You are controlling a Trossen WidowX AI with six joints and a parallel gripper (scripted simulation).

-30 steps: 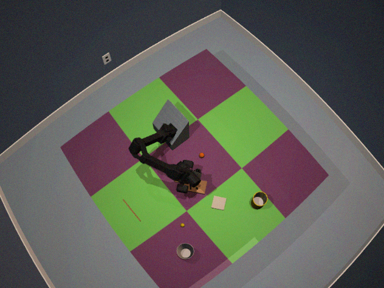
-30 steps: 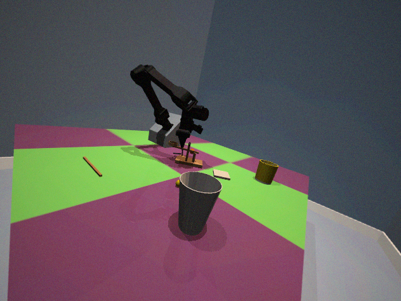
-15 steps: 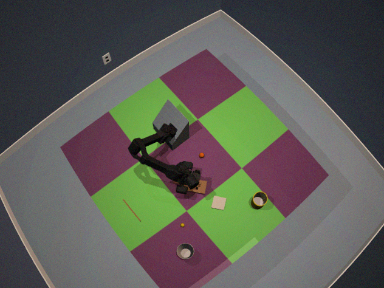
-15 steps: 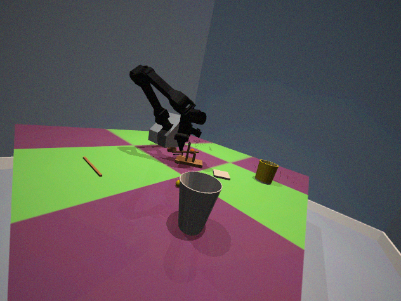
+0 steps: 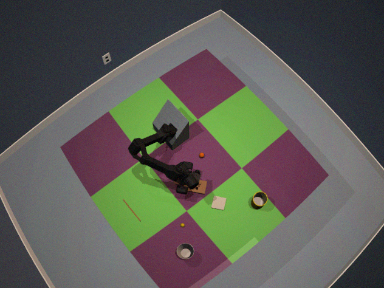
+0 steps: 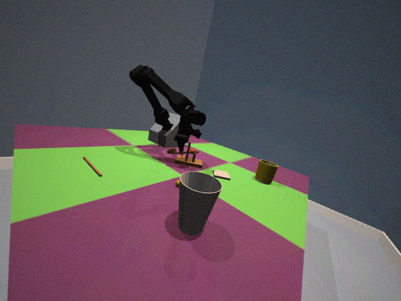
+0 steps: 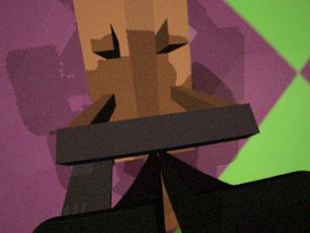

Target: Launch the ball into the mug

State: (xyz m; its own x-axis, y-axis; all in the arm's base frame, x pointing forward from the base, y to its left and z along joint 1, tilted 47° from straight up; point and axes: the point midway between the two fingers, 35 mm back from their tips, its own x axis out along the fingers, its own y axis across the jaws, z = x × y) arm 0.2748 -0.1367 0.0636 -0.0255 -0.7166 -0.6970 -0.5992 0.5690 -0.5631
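Right now my gripper tip is 2 cm to the right of the wooden catapult. Also, from my gripper tip: flat beige tile: 22 cm ahead, 7 cm to the left, 5 cm below; small yellow ball: 18 cm to the right, 18 cm ahead, 4 cm below; orange ball: 20 cm to the left, 7 cm behind, 4 cm below.
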